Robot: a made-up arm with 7 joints. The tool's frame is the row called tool.
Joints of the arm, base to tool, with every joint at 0 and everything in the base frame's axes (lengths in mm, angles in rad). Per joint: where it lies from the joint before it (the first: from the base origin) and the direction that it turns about. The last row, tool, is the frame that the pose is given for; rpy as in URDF.
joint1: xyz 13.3 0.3 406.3 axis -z
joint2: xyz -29.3 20 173.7 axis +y
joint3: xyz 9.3 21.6 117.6 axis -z
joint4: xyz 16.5 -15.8 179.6 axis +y
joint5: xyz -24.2 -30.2 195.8 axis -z
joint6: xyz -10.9 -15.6 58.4 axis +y
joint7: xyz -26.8 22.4 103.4 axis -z
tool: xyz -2.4 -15 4.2 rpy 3.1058 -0.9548 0.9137
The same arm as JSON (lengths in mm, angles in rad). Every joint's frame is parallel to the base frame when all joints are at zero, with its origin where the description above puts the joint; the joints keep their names.
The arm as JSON. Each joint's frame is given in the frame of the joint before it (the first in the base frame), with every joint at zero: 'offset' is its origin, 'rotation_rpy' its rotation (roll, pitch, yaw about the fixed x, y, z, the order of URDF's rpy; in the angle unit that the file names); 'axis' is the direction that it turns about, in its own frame. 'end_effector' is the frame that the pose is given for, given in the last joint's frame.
{"length_unit": "mm", "angle_unit": "rad", "chain": [
  {"id": "joint1", "offset": [13.3, 0.3, 406.3], "rotation_rpy": [0.0, 0.0, 0.0], "axis": [0.0, 0.0, -1.0]},
  {"id": "joint2", "offset": [-29.3, 20.0, 173.7], "rotation_rpy": [0.0, 0.0, 0.0], "axis": [0.0, 1.0, 0.0]},
  {"id": "joint3", "offset": [9.3, 21.6, 117.6], "rotation_rpy": [0.0, 0.0, 0.0], "axis": [0.0, 0.0, -1.0]},
  {"id": "joint4", "offset": [16.5, -15.8, 179.6], "rotation_rpy": [0.0, 0.0, 0.0], "axis": [0.0, 1.0, 0.0]},
  {"id": "joint5", "offset": [-24.2, -30.2, 195.8], "rotation_rpy": [0.0, 0.0, 0.0], "axis": [0.0, 0.0, -1.0]},
  {"id": "joint6", "offset": [-10.9, -15.6, 58.4], "rotation_rpy": [0.0, 0.0, 0.0], "axis": [0.0, 1.0, 0.0]},
  {"id": "joint7", "offset": [-26.8, 22.4, 103.4], "rotation_rpy": [0.0, 0.0, 0.0], "axis": [0.0, 0.0, -1.0]}
], "end_effector": {"offset": [-2.4, -15.0, 4.2], "rotation_rpy": [3.1058, -0.9548, 0.9137]}}

